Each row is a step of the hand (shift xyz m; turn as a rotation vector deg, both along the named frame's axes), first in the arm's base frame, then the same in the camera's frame.
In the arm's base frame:
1: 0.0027 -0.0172 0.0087 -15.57 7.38 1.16
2: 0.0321 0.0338 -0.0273 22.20 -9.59 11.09
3: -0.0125 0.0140 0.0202 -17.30 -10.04 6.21
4: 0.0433 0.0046 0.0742 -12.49 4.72 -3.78
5: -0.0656 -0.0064 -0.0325 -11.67 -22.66 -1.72
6: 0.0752 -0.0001 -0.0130 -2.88 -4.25 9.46
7: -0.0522 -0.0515 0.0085 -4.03 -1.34 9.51
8: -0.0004 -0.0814 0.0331 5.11 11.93 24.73
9: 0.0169 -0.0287 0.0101 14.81 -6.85 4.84
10: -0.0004 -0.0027 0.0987 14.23 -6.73 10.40
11: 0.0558 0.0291 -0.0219 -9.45 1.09 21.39
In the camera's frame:
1: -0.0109 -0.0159 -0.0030 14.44 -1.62 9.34
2: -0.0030 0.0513 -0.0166 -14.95 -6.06 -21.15
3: 0.0251 -0.0098 -0.0060 4.40 -16.60 11.99
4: 0.0085 -0.0343 -0.0785 8.86 1.26 10.60
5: 0.0185 -0.0039 0.0710 -11.12 -16.92 15.58
6: -0.0462 0.0351 -0.0496 2.08 -10.29 -2.39
7: -0.0064 -0.0561 0.0476 4.89 -8.91 -2.27
8: -0.0474 -0.0740 0.0009 15.65 -8.19 -21.64
9: -0.0266 -0.0191 -0.0118 -11.30 -2.53 -12.47
10: 0.0365 -0.0712 -0.0579 -8.74 -6.56 -15.38
11: -0.0174 0.0528 -0.0367 14.26 -17.62 -5.83

